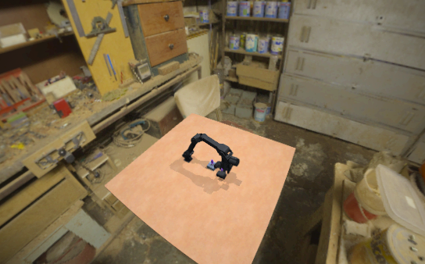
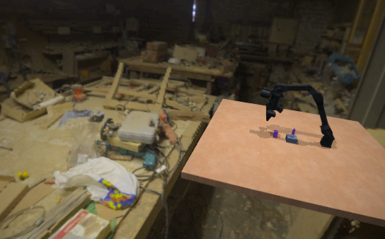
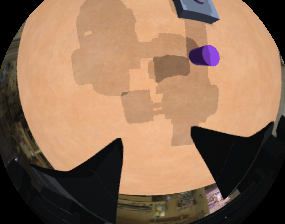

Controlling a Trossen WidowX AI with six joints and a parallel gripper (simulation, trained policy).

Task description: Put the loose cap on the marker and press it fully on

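Now: the purple cap 80 mm to the left of my gripper tip, 70 mm below it and 70 mm behind it. From my gripper tip the other things lie so: blue-grey holder block 190 mm behind, 90 mm to the left, 80 mm below.
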